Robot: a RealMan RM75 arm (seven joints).
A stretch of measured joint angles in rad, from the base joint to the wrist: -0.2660 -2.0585 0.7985 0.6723 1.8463 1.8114 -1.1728; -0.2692 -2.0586 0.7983 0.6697 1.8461 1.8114 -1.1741; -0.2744 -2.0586 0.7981 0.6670 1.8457 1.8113 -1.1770; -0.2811 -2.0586 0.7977 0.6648 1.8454 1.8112 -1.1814; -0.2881 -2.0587 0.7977 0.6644 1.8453 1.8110 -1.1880; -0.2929 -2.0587 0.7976 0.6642 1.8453 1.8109 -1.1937; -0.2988 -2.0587 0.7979 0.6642 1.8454 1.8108 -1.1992; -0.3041 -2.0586 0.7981 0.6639 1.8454 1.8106 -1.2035; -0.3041 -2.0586 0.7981 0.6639 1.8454 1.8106 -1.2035; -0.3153 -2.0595 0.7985 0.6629 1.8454 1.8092 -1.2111; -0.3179 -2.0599 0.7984 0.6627 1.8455 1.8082 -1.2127; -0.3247 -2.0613 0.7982 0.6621 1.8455 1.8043 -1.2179; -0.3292 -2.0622 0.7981 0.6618 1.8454 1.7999 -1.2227; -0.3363 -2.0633 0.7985 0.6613 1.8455 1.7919 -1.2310; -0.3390 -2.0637 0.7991 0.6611 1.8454 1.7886 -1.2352; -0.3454 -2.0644 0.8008 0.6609 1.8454 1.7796 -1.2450; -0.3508 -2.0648 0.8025 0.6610 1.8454 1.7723 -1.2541; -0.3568 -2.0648 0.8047 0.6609 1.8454 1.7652 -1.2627; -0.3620 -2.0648 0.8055 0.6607 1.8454 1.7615 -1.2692; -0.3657 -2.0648 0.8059 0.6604 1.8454 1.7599 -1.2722; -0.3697 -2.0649 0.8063 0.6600 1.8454 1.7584 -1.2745; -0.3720 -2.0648 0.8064 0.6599 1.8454 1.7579 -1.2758; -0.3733 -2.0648 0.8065 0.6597 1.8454 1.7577 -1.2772; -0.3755 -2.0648 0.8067 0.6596 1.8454 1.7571 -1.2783
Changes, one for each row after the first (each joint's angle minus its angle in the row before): -0.0032 -0.0001 -0.0002 -0.0026 -0.0002 0.0000 -0.0013; -0.0052 0.0000 -0.0002 -0.0027 -0.0004 -0.0001 -0.0029; -0.0067 0.0000 -0.0004 -0.0022 -0.0003 -0.0001 -0.0044; -0.0070 -0.0001 0.0000 -0.0004 -0.0001 -0.0002 -0.0066; -0.0048 0.0000 -0.0001 -0.0002 0.0000 -0.0001 -0.0057; -0.0059 0.0000 0.0003 0.0000 0.0001 -0.0001 -0.0055; -0.0053 0.0001 0.0002 -0.0003 0.0000 -0.0002 -0.0043; 0.0000 0.0000 0.0000 0.0000 0.0000 0.0000 0.0000; -0.0112 -0.0009 0.0004 -0.0010 0.0000 -0.0014 -0.0076; -0.0026 -0.0004 -0.0001 -0.0002 0.0001 -0.0010 -0.0016; -0.0068 -0.0014 -0.0002 -0.0006 0.0000 -0.0039 -0.0052; -0.0045 -0.0009 -0.0001 -0.0003 -0.0001 -0.0044 -0.0048; -0.0071 -0.0011 0.0004 -0.0005 0.0001 -0.0080 -0.0083; -0.0027 -0.0004 0.0006 -0.0002 -0.0001 -0.0033 -0.0042; -0.0064 -0.0007 0.0017 -0.0002 0.0000 -0.0090 -0.0098; -0.0054 -0.0004 0.0017 0.0001 0.0000 -0.0073 -0.0091; -0.0060 0.0000 0.0022 -0.0001 0.0000 -0.0071 -0.0086; -0.0052 0.0000 0.0008 -0.0002 0.0000 -0.0037 -0.0065; -0.0037 0.0000 0.0004 -0.0003 0.0000 -0.0016 -0.0030; -0.0040 -0.0001 0.0004 -0.0004 0.0000 -0.0015 -0.0023; -0.0023 0.0001 0.0001 -0.0001 0.0000 -0.0005 -0.0013; -0.0013 0.0000 0.0001 -0.0002 0.0000 -0.0002 -0.0014; -0.0022 0.0000 0.0002 -0.0001 0.0000 -0.0006 -0.0011
